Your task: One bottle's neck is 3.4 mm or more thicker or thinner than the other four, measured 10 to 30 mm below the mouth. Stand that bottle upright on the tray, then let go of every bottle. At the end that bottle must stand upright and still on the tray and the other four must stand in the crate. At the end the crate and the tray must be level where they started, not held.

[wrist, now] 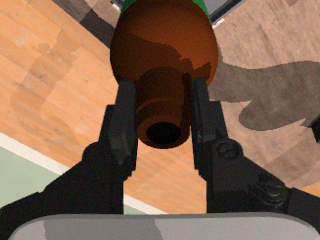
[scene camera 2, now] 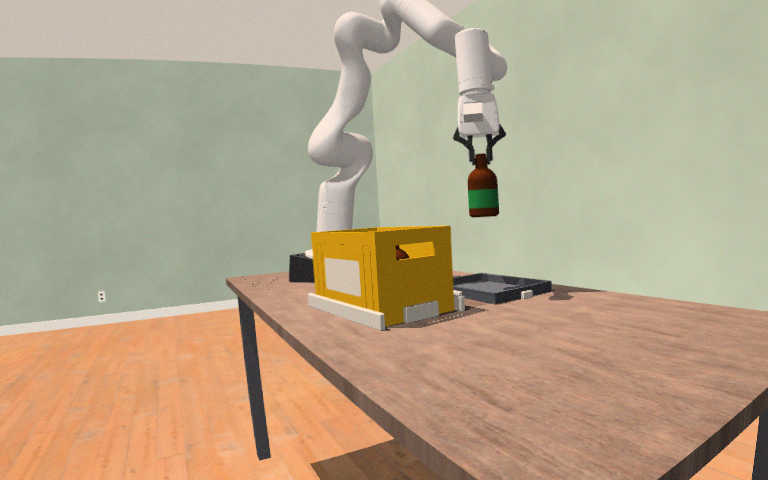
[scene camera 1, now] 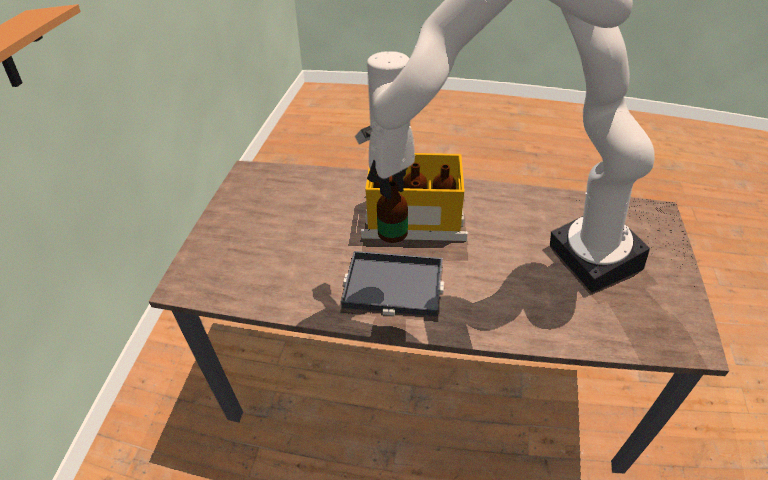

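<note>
My gripper: in sight, wrist view and scene camera 2 included. Yellow crate, in sight. Dark tray, likewise.
</note>
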